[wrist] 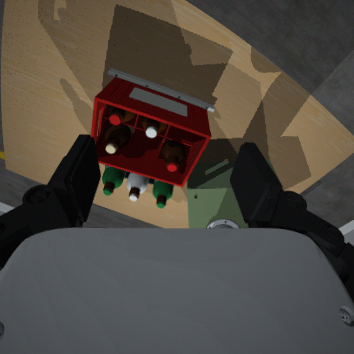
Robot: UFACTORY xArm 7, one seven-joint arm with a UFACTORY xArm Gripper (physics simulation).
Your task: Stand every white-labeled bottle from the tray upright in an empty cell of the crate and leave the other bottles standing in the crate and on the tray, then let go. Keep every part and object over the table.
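Frame: origin at the arm's base, x back, y right, z up, level; metres.
Seen in the pictures: gripper, between the fingertips: (pixel 167 157).
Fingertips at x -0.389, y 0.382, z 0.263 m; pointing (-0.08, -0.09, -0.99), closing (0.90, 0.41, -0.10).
Observation:
Offsets run from my fingertips to a thing's top centre. "spot": to the spot under its first point. Level surfaces: height alone.
A red crate {spot: dy -0.199, dx +0.163, dz -0.315 m} (pixel 198 161) stands in the middle of the wrist view, its open top showing divided cells. Inside it stand a brown bottle with a red cap {dy -0.203, dx -0.064, dz -0.327 m} (pixel 115 119) at back left, a white-capped bottle {dy -0.191, dx +0.025, dz -0.327 m} (pixel 151 132) at back middle, a cream-capped bottle {dy -0.292, dx -0.047, dz -0.327 m} (pixel 111 148) at front left and a red-capped brown bottle {spot: dy -0.259, dx +0.124, dz -0.327 m} (pixel 172 167) at the right. Beyond the near wall, a pale white bottle {dy -0.447, dx +0.078, dz -0.330 m} (pixel 136 183) stands between a green bottle {dy -0.471, dx -0.005, dz -0.330 m} (pixel 112 178) and another green bottle {dy -0.432, dx +0.173, dz -0.330 m} (pixel 162 189). Their bases and the tray are hidden. My gripper (pixel 167 157) is open and empty, high above the crate.
A grey rail {dy -0.135, dx +0.013, dz -0.460 m} (pixel 160 90) lies along the crate's labeled side. A green panel (pixel 207 201) is to the right of the bottles, with a grey ring (pixel 223 223) near it. The wooden table {dz -0.490 m} (pixel 35 100) carries broad shadows; its edge curves at the upper right.

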